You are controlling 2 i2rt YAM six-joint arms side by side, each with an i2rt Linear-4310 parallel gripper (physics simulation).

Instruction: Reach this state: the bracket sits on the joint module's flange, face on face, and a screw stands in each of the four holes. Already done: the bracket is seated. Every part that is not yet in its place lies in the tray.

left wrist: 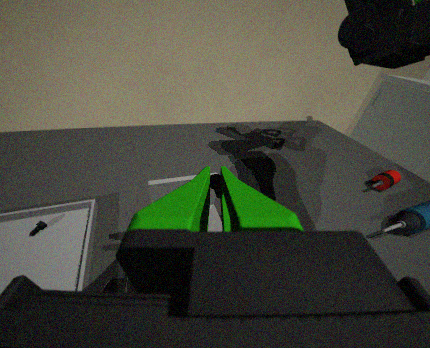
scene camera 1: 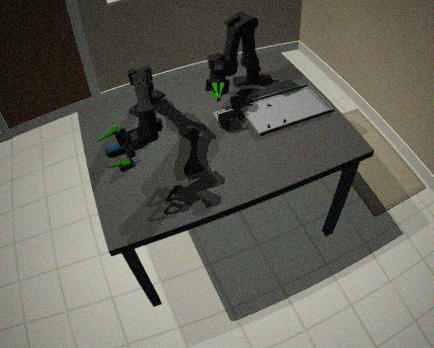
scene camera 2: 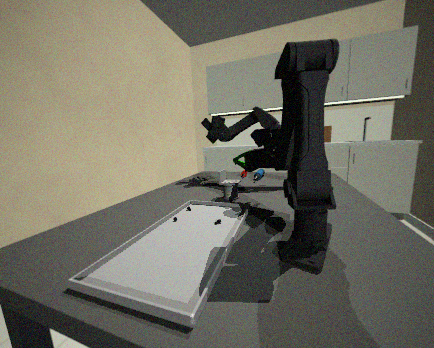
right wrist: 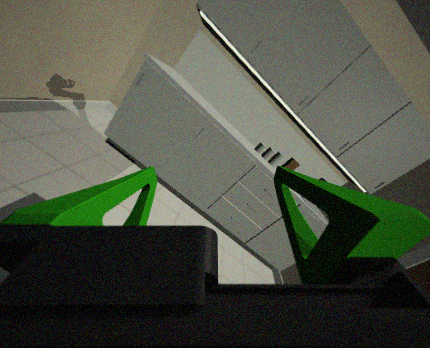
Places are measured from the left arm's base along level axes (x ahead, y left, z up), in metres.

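Pixels of known places: left gripper, fingertip midpoint: (left wrist: pixel 215 173) (scene camera 1: pixel 218 99) (scene camera 2: pixel 233 160); right gripper, fingertip midpoint: (scene camera 1: pixel 102 154) (right wrist: pixel 215 173); left arm's base at its link origin: (scene camera 1: pixel 252 80) (scene camera 2: pixel 309 241).
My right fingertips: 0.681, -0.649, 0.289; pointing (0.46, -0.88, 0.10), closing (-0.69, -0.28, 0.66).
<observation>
Ahead of a thing's pixels: the offset from my right fingertips to its top centre, as dx, dy, dz.
My left gripper (scene camera 1: pixel 218 97) (scene camera 2: pixel 235 160) (left wrist: pixel 215 173) is shut on a dark screw {-0.375, +0.432, -0.139} (left wrist: pixel 216 184), above and near the bracket. The pale bracket (scene camera 2: pixel 230 181) (left wrist: pixel 171 181) sits on the joint module (scene camera 2: pixel 227 192) (scene camera 1: pixel 231 120), left of the tray in scene camera 1. Its holes cannot be made out. The white tray {-0.438, +0.762, -0.273} (scene camera 1: pixel 297 122) (scene camera 2: pixel 135 303) (left wrist: pixel 89 230) holds three dark screws: one screw {-0.461, +0.683, -0.275} (scene camera 1: pixel 269 105), a second screw {-0.321, +0.646, -0.275} (scene camera 1: pixel 268 126) and a third screw {-0.341, +0.725, -0.275} (scene camera 1: pixel 285 120). My right gripper (scene camera 1: pixel 104 152) (right wrist: pixel 215 173) is wide open and empty, far from the bracket.
A blue screwdriver {-0.303, +0.036, -0.248} (scene camera 1: pixel 114 150) (scene camera 2: pixel 259 174) (left wrist: pixel 420 219) and a red screwdriver {-0.204, +0.030, -0.255} (scene camera 2: pixel 244 174) (left wrist: pixel 392 178) lie near my right gripper. The right arm's elbow (scene camera 1: pixel 200 132) reaches over the table's middle. A wall stands beyond the table's far edge.
</observation>
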